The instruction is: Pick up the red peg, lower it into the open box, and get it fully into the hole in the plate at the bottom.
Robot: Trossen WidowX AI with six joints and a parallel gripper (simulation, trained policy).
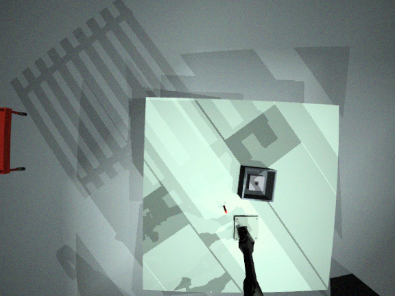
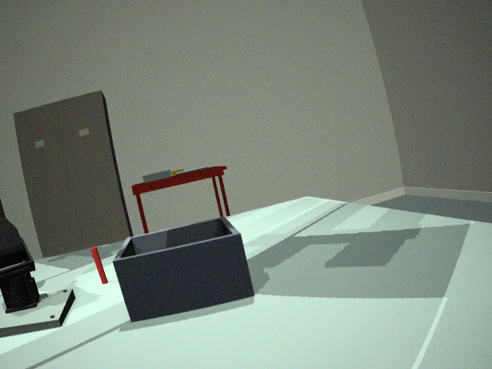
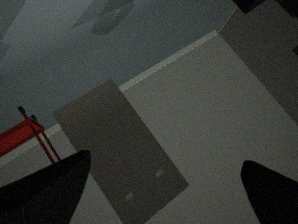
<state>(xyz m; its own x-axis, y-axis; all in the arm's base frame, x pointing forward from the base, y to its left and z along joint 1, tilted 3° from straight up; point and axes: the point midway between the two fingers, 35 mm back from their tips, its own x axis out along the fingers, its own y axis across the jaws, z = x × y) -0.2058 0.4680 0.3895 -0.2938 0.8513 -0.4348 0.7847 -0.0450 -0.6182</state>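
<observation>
The red peg is 38 cm ahead of my gripper tip, 38 cm to the right of it and 39 cm below it. Also, from my gripper tip: grey box (52 cm ahead, 59 cm to the right, 40 cm below).
</observation>
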